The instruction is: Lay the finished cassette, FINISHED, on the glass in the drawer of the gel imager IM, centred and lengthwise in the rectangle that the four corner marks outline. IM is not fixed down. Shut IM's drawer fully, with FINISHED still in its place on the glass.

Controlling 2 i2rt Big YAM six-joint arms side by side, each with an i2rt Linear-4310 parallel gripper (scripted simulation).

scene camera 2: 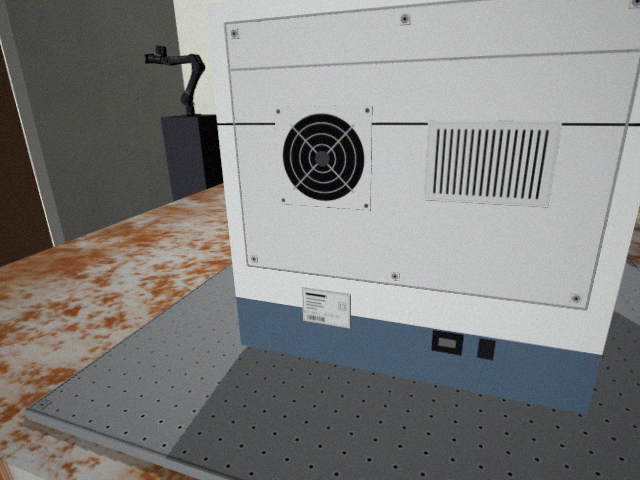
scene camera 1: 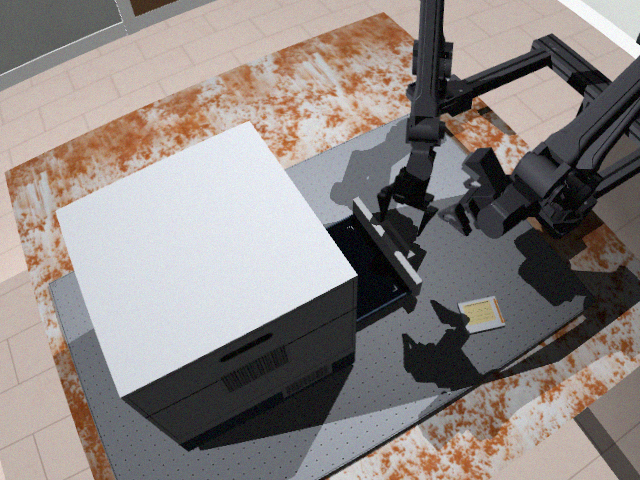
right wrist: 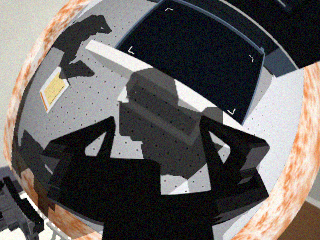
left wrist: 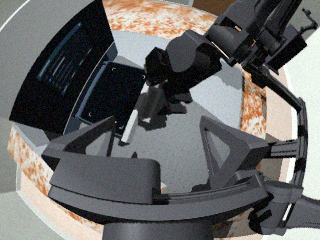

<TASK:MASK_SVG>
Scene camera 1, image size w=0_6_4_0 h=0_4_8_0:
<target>left gripper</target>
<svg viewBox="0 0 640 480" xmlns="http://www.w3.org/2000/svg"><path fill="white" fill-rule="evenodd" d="M471 177L463 182L465 188L469 190L458 203L437 213L440 219L451 224L464 236L468 236L472 231L469 226L470 221L464 211L471 214L474 219L473 224L475 228L481 230L477 223L479 209L472 198L480 186L471 185L475 181Z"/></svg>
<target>right gripper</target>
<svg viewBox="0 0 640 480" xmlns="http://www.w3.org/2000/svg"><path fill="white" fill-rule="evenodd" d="M427 192L422 199L412 196L408 204L406 204L424 211L417 237L420 236L428 221L439 210L431 205L427 208L430 201L433 202L435 197ZM393 183L381 189L380 193L377 194L381 223L384 221L392 198L391 189Z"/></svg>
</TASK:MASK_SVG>
